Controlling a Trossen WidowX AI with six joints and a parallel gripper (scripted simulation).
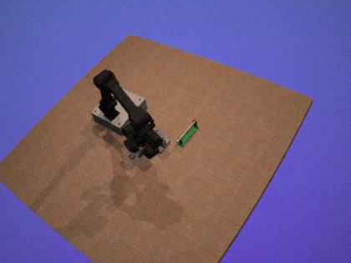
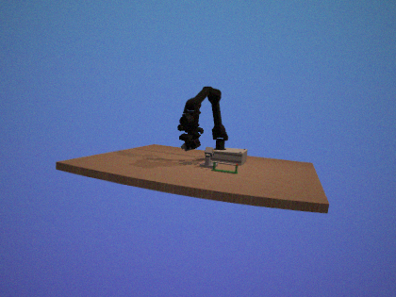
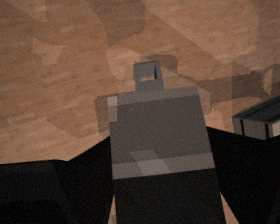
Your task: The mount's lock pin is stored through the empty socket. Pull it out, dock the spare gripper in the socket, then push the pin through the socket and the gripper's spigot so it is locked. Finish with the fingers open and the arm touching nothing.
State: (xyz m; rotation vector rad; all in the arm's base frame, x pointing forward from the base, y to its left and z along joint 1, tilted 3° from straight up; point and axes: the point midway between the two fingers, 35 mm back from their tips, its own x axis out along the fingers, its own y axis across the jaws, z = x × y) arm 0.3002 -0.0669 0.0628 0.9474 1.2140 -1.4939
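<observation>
The grey mount is 120 mm to the left of my gripper tip and 40 mm below it. The rest, counted from my gripper tip: spare gripper: 10 mm above; then green rack: 70 mm ahead, 250 mm to the left, 70 mm below.
</observation>
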